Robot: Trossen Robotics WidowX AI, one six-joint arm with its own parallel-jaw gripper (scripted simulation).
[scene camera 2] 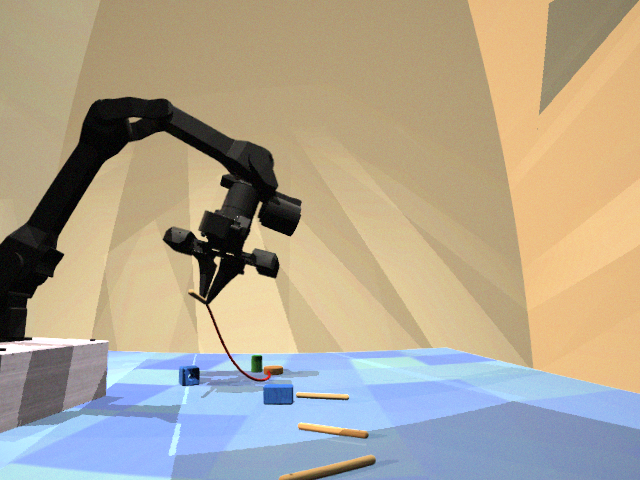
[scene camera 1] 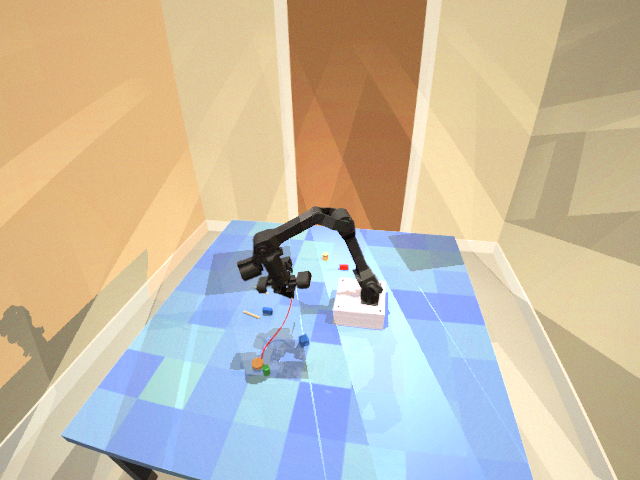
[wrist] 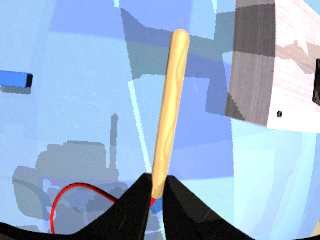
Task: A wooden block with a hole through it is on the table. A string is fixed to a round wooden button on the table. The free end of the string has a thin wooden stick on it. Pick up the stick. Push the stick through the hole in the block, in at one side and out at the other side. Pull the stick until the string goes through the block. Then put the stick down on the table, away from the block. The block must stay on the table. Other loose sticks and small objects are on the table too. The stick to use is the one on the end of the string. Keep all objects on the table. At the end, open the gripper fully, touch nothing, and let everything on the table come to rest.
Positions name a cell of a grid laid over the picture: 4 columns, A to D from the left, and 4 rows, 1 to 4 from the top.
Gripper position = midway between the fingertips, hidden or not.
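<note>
My gripper (scene camera 2: B3) is visible; my gripper appears too at the scene camera 1 spot, gripper (scene camera 1: B3), and as the gripper (wrist: B4). A thin wooden stick (wrist: C1) is visible.
</note>
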